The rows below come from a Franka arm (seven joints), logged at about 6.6 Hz.
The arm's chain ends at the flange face. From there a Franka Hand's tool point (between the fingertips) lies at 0.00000 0.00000 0.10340 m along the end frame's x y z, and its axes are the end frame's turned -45 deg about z.
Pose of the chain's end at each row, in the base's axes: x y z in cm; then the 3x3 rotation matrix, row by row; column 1 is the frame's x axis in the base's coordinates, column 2 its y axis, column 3 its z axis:
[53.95, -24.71, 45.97], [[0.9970, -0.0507, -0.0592], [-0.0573, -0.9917, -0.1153], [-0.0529, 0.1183, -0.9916]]
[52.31, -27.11, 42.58], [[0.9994, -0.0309, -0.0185], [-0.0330, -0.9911, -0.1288], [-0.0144, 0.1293, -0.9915]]
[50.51, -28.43, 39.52], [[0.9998, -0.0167, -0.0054], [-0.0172, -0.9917, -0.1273], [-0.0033, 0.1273, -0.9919]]
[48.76, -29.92, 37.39], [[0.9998, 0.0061, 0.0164], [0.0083, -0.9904, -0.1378], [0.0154, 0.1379, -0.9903]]
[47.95, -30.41, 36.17], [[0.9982, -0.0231, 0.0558], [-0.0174, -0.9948, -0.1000], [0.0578, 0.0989, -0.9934]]
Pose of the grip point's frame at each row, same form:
[53.34, -25.90, 35.72], [[0.7408, 0.6691, -0.0592], [0.6607, -0.7418, -0.1153], [-0.1211, 0.0462, -0.9916]]
[52.12, -28.44, 32.33], [[0.7285, 0.6848, -0.0185], [0.6775, -0.7241, -0.1288], [-0.1016, 0.0812, -0.9915]]
[50.45, -29.75, 29.26], [[0.7188, 0.6952, -0.0054], [0.6891, -0.7134, -0.1273], [-0.0923, 0.0877, -0.9919]]
[48.93, -31.34, 27.15], [[0.7027, 0.7113, 0.0164], [0.7062, -0.6944, -0.1378], [-0.0866, 0.1084, -0.9903]]
[48.53, -31.44, 25.90], [[0.7222, 0.6895, 0.0558], [0.6911, -0.7157, -0.1000], [-0.0291, 0.1108, -0.9934]]

